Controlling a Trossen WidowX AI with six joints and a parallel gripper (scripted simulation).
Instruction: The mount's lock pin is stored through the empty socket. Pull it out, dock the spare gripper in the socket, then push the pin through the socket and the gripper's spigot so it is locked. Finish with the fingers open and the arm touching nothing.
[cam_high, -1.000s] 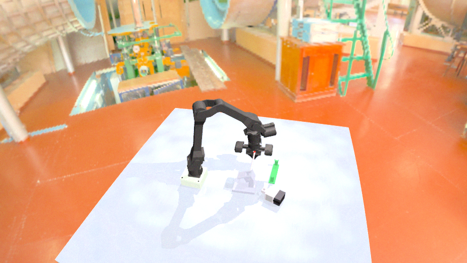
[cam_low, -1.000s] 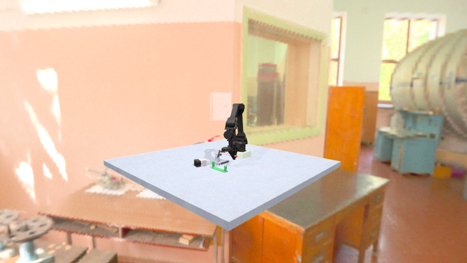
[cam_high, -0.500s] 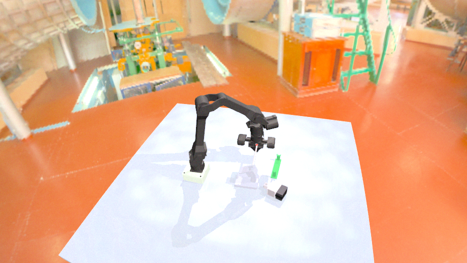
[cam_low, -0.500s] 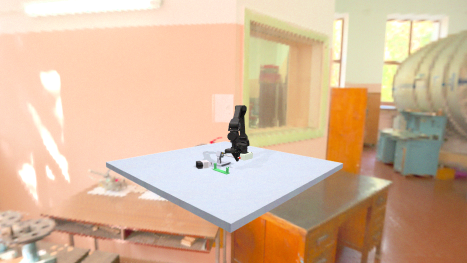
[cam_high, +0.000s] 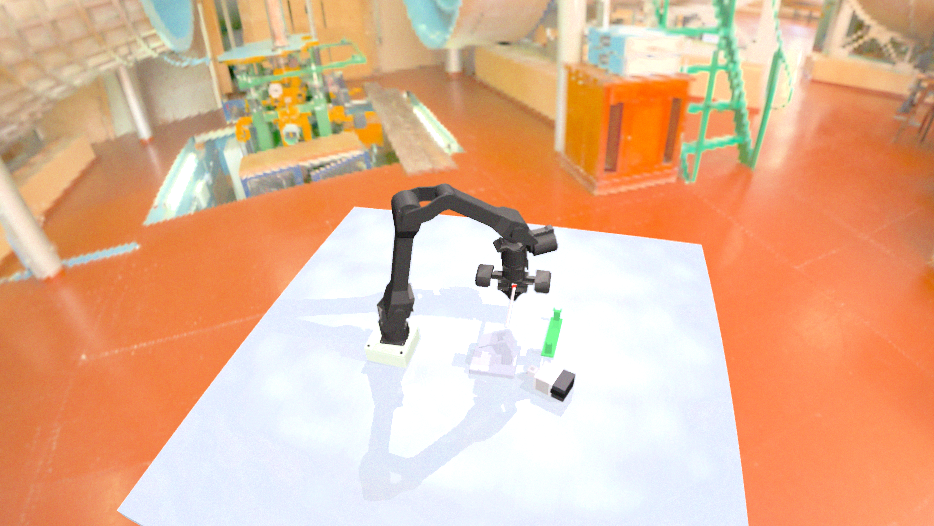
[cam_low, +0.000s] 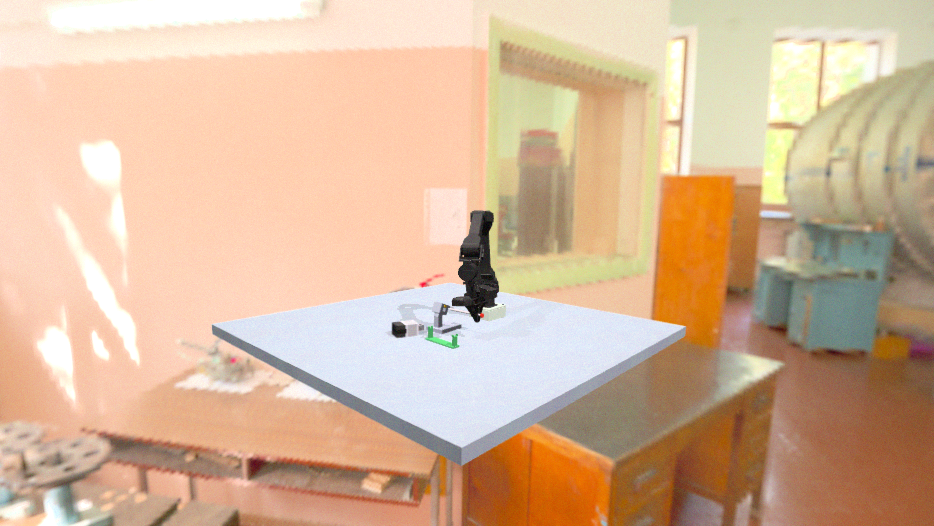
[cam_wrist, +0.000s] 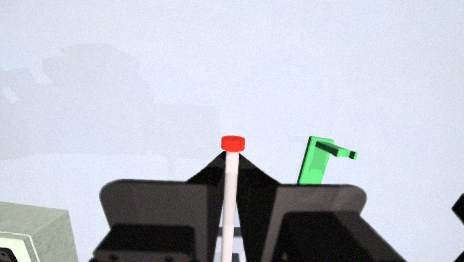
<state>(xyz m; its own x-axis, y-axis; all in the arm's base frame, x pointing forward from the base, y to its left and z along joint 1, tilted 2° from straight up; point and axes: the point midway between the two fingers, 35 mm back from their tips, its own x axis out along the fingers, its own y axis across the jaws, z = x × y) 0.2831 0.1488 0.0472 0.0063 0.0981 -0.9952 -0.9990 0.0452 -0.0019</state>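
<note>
Now: the green cradle 11 cm ahead of my gripper tip, 7 cm to the right of it and 4 cm below it. The rest, counted from my gripper tip: spare gripper (23 cm to the right, 11 cm ahead, 4 cm below); mount (17 cm to the right, 2 cm behind, 1 cm below).
</note>
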